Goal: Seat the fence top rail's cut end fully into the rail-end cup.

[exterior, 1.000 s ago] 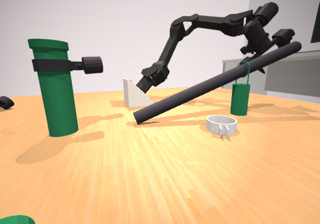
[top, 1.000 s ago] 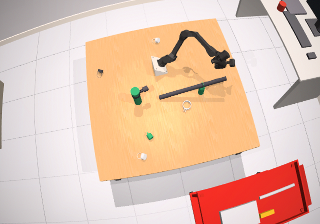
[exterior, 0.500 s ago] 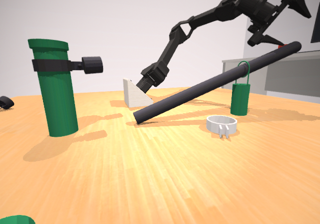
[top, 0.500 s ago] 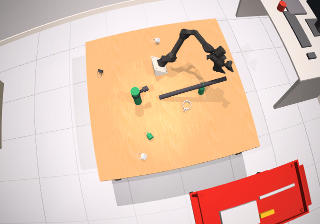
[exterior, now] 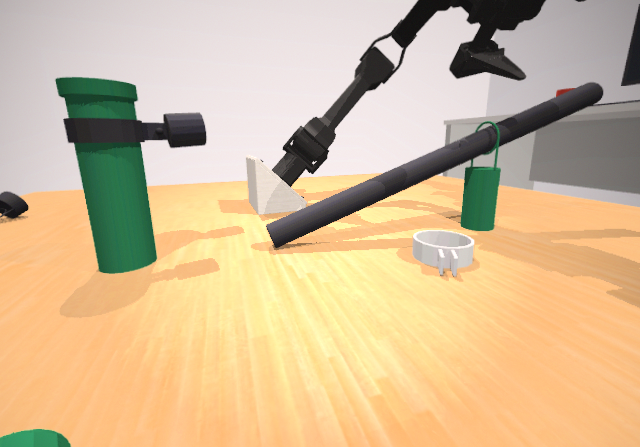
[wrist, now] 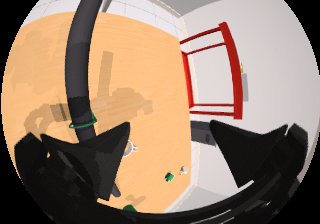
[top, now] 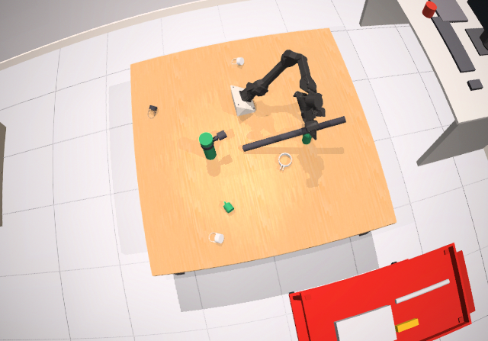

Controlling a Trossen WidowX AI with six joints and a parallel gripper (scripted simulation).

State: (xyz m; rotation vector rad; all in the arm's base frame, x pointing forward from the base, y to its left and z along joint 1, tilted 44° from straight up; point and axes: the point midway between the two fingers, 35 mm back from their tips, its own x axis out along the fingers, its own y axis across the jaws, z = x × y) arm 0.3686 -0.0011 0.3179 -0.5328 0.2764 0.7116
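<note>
The black rail-end cup lies 42 cm to the right of my gripper tip, 17 cm behind it and 9 cm below it. Also, from my gripper tip: small green post: 14 cm below, 8 cm behind, 2 cm to the left; then white ring band: 23 cm below, 13 cm to the right.
</note>
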